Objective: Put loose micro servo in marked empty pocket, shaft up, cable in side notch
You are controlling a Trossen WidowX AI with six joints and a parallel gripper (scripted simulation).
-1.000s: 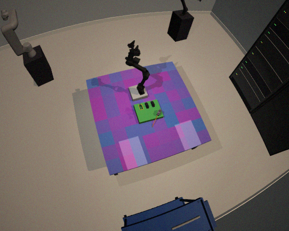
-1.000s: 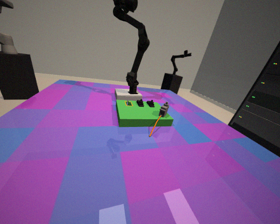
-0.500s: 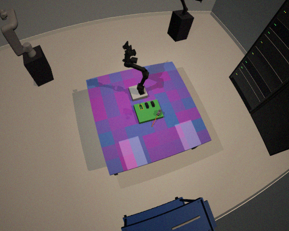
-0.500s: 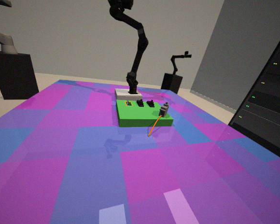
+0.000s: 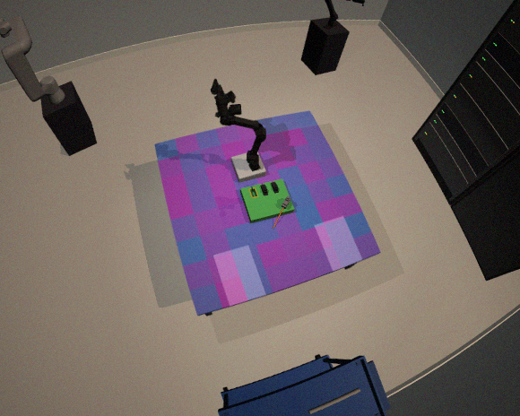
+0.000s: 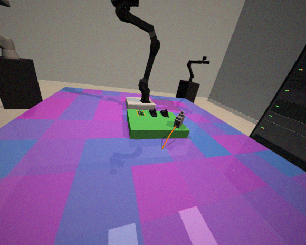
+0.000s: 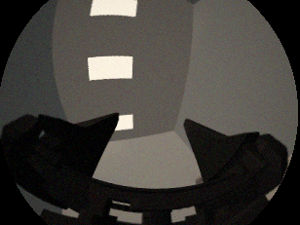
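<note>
My gripper tip is 48 cm short of the green deck, 15 cm to the right of it and 76 cm above it.
</note>
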